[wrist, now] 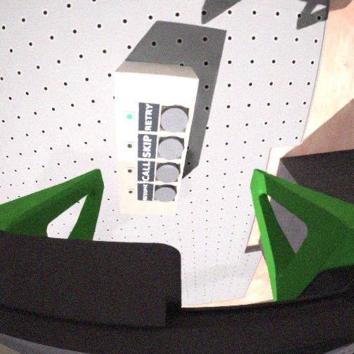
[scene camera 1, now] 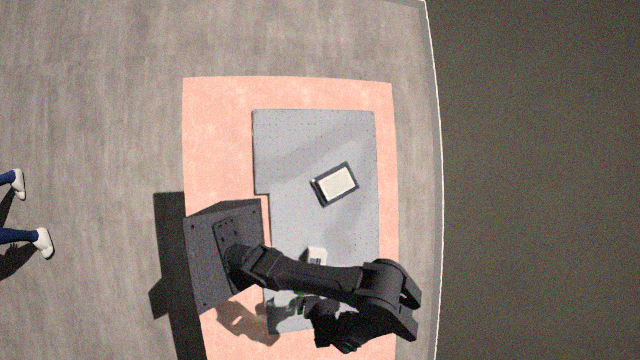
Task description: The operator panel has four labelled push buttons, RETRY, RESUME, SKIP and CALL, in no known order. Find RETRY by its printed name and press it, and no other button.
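Frame: origin at the arm's base, x left, y back, z up, level; metres.
Seen in the pictures: arm's base, origin of the base link: [scene camera 1: 232, 255].
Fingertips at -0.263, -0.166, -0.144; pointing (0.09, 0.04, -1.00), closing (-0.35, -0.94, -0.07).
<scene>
Offsets run from my fingertips to a thing's middle, as dx, dy, dz. Level surfaces: height alone.
The white operator panel {+0.029, -0.033, -0.100} [scene camera 1: 316, 254] [wrist: 125, 90] stands on the perforated board, partly hidden by the arm in the scene view. In the wrist view its grey round buttons run in a column: the RETRY button [wrist: 174, 119] at the top, then the SKIP button [wrist: 170, 148], the CALL button [wrist: 167, 172] and the RESUME button [wrist: 165, 193]. A small green light [wrist: 129, 116] is lit beside the RETRY label [wrist: 148, 117]; the other lamps are dark. My gripper [wrist: 176, 177] is open, its green fingers wide apart and empty. In the wrist view the panel's lower part shows between the fingers.
The grey perforated board {dz -0.128} [scene camera 1: 295, 150] [wrist: 60, 125] lies on a pink table top {dz -0.141} [scene camera 1: 217, 150]. A dark tray-like box with a cream top {+0.322, -0.224, -0.109} [scene camera 1: 337, 184] sits on the board, farther up in the scene view. The dark arm base plate [scene camera 1: 205, 260] is at the left. A person's shoes [scene camera 1: 44, 243] show at the far left.
</scene>
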